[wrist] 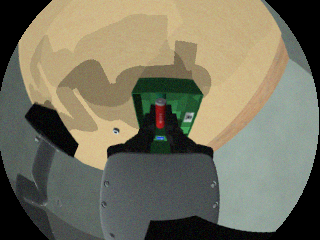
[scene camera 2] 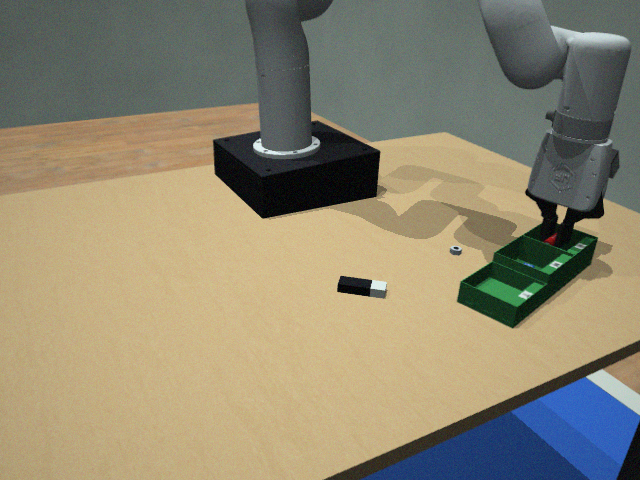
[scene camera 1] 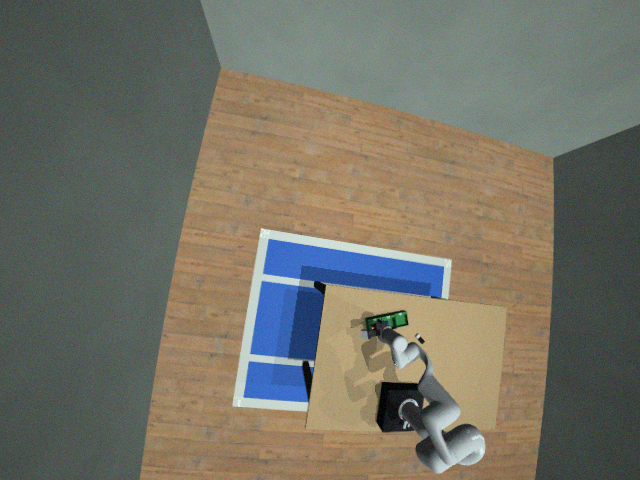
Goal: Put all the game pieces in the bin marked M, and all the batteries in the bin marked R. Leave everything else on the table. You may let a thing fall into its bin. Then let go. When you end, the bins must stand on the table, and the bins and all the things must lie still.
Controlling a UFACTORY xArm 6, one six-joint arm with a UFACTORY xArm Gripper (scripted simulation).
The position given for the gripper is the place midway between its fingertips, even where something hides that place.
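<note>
Scene camera 2 shows the gripper (scene camera 2: 553,243) and the three joined green bins (scene camera 2: 506,290). In the wrist view, the bins (wrist: 180,93) are visible, as is the gripper (wrist: 160,111).
</note>
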